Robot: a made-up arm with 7 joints. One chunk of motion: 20 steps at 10 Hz.
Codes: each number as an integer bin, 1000 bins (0 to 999) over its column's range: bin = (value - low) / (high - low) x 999, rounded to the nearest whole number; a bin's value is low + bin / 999 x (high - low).
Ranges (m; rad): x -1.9..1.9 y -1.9..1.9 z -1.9..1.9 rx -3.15..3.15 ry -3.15..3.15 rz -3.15..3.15
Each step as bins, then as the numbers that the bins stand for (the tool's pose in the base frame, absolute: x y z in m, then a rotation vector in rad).
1 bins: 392 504 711 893 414 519
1 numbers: -0.4089 0.0171 0.8045 2.4815 -0.5392 0.1230
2 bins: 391 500 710 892 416 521
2 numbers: -0.4127 0.0019 0.8007 2.4752 -0.5266 0.1356
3 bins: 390 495 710 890 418 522
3 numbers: -0.4165 -0.0171 0.8007 2.4626 -0.5140 0.1419
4 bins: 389 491 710 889 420 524
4 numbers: -0.4203 -0.0323 0.8007 2.4563 -0.5014 0.1545
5 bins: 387 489 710 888 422 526
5 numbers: -0.4279 -0.0399 0.8007 2.4500 -0.4887 0.1671
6 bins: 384 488 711 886 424 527
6 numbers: -0.4393 -0.0437 0.8045 2.4374 -0.4761 0.1734
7 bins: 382 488 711 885 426 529
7 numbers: -0.4469 -0.0437 0.8045 2.4311 -0.4635 0.1860
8 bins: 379 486 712 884 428 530
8 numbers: -0.4584 -0.0514 0.8083 2.4248 -0.4509 0.1923
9 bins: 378 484 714 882 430 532
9 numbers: -0.4622 -0.0590 0.8159 2.4122 -0.4383 0.2050
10 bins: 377 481 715 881 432 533
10 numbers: -0.4660 -0.0704 0.8197 2.4059 -0.4257 0.2113
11 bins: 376 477 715 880 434 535
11 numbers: -0.4698 -0.0856 0.8197 2.3995 -0.4131 0.2239
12 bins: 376 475 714 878 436 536
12 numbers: -0.4698 -0.0932 0.8159 2.3869 -0.4005 0.2302
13 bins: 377 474 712 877 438 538
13 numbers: -0.4660 -0.0970 0.8083 2.3806 -0.3878 0.2428
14 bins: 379 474 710 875 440 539
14 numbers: -0.4584 -0.0970 0.8007 2.3680 -0.3752 0.2491
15 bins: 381 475 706 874 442 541
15 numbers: -0.4508 -0.0932 0.7855 2.3617 -0.3626 0.2617
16 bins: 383 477 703 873 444 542
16 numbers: -0.4431 -0.0856 0.7741 2.3554 -0.3500 0.2680
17 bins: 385 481 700 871 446 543
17 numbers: -0.4355 -0.0704 0.7627 2.3428 -0.3374 0.2743
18 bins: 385 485 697 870 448 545
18 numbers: -0.4355 -0.0552 0.7513 2.3365 -0.3248 0.2869
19 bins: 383 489 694 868 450 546
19 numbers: -0.4431 -0.0399 0.7398 2.3239 -0.3122 0.2932
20 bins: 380 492 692 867 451 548
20 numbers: -0.4546 -0.0285 0.7322 2.3176 -0.3059 0.3059
